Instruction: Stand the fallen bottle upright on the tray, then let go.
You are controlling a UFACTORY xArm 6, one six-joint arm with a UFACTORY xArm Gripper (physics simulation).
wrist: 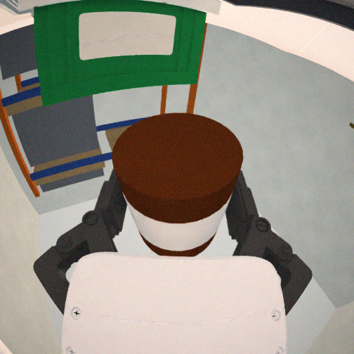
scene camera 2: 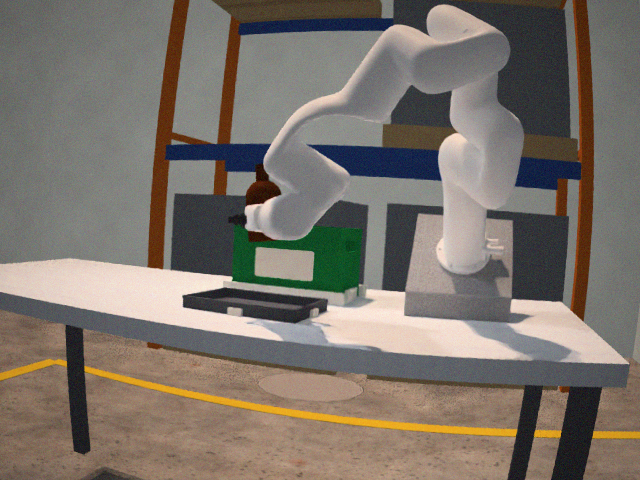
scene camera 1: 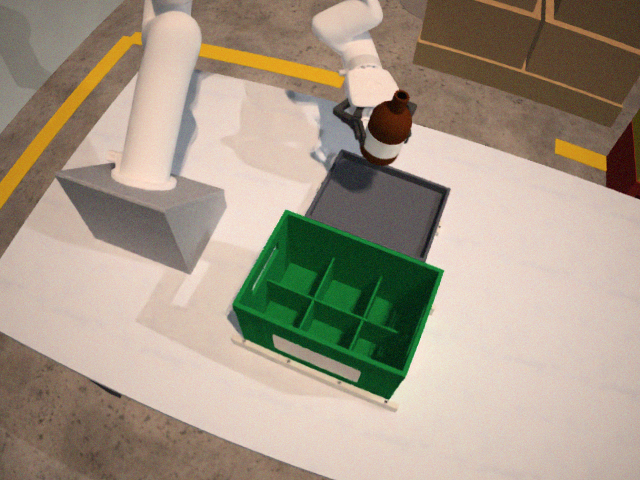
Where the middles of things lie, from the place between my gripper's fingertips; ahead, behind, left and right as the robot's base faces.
Right now my hand is 30 mm below the brown bottle (scene camera 1: pixel 390 122) and 10 mm to the right of it. Also, from my hand: pale strip (scene camera 1: pixel 367 396): 400 mm to the right, 170 mm below.
